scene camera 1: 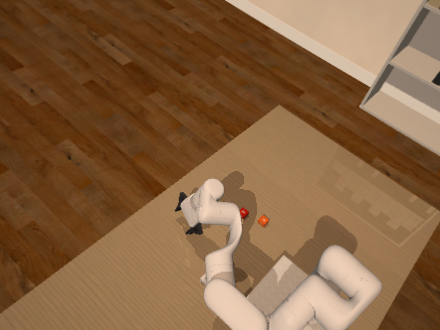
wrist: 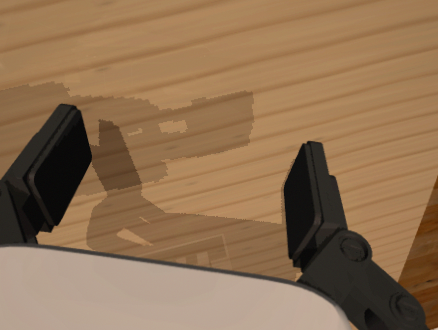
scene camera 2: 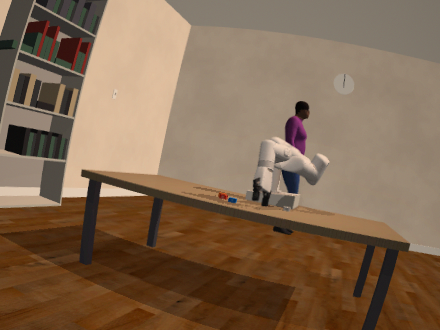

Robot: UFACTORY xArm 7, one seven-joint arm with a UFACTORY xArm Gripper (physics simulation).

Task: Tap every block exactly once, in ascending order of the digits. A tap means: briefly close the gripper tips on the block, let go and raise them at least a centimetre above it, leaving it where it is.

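Observation:
A red block [scene camera 1: 243, 213] and an orange block [scene camera 1: 263, 220] lie close together right of the gripper in scene camera 1. In scene camera 2 they overlap, left of a blue block [scene camera 2: 232, 200]. A small white block [scene camera 1: 203, 280] [scene camera 2: 287, 208] is partly hidden by the arm in scene camera 1. The blue block does not show there. No digits are readable. My gripper [scene camera 1: 182, 221] [scene camera 2: 261, 196] [wrist: 190, 148] is open and empty, low over the table between the blue and white blocks in scene camera 2. No block shows in the wrist view.
The wooden table [scene camera 1: 125, 250] [scene camera 2: 150, 185] carries the arm's pale base [scene camera 1: 272, 287] [scene camera 2: 286, 200]. The arm's links and their shadows cross the table. One table edge runs beyond the gripper in scene camera 1. A bookshelf and a standing person are away from the table.

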